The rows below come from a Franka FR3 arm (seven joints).
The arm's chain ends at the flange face. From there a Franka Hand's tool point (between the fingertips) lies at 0.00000 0.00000 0.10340 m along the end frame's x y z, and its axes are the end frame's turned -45 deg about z.
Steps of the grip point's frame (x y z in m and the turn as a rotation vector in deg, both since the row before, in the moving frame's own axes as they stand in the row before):
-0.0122 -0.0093 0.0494 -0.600 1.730 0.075
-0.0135 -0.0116 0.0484 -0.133 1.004 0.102
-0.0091 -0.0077 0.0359 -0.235 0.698 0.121
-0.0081 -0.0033 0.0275 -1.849 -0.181 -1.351
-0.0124 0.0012 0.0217 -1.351 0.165 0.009
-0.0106 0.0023 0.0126 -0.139 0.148 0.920
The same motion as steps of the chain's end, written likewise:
-0.0182 0.0035 0.0495 0.799 1.648 0.075
-0.0192 0.0025 0.0484 0.616 0.804 0.102
-0.0131 0.0016 0.0359 0.327 0.660 0.121
-0.0102 0.0008 0.0276 -1.435 1.179 -1.351
-0.0099 0.0081 0.0217 -0.839 1.072 0.009
-0.0062 0.0091 0.0126 0.006 0.203 0.920

